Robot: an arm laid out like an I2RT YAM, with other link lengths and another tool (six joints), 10 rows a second.
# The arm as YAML. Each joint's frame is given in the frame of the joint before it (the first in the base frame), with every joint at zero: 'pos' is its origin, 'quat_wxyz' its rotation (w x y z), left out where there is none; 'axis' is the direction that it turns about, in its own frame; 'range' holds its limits. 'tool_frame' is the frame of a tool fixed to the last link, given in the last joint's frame.
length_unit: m
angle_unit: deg
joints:
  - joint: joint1
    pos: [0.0, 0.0, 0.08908]
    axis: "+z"
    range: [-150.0, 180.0]
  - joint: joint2
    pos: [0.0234, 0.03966, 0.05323]
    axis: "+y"
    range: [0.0, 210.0]
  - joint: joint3
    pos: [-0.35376, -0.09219, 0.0]
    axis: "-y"
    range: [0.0, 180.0]
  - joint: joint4
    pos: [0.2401, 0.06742, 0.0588]
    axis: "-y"
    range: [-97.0, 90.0]
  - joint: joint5
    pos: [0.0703, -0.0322, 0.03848]
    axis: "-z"
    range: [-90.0, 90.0]
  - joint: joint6
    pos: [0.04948, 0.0, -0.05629]
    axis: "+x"
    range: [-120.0, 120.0]
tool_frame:
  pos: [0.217, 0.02, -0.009]
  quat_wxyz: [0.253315, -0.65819, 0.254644, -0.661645]
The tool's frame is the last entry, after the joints.
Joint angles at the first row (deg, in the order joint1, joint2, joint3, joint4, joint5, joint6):
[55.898 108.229 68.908 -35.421 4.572 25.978]
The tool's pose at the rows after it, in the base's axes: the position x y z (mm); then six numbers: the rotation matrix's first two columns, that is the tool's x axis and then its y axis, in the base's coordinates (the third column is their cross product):
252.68 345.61 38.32 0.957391 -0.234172 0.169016 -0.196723 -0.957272 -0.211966
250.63 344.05 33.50 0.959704 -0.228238 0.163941 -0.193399 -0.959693 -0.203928
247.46 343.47 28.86 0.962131 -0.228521 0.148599 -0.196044 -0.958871 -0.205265
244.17 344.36 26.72 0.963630 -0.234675 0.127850 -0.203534 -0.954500 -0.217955
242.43 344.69 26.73 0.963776 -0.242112 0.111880 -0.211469 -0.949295 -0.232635
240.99 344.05 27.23 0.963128 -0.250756 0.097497 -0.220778 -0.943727 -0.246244
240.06 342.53 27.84 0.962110 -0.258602 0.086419 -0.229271 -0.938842 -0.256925
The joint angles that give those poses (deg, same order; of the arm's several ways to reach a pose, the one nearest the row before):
[55.899 108.458 68.565 -35.157 4.307 25.884]
[55.899 108.872 68.113 -34.828 4.131 25.634]
[55.647 109.114 67.334 -34.074 3.240 25.576]
[55.208 108.980 66.431 -33.081 1.856 25.709]
[54.682 108.581 65.596 -32.199 0.678 25.796]
[54.120 108.068 64.706 -31.394 -0.382 25.923]
[53.573 107.543 63.867 -30.734 -1.211 25.994]

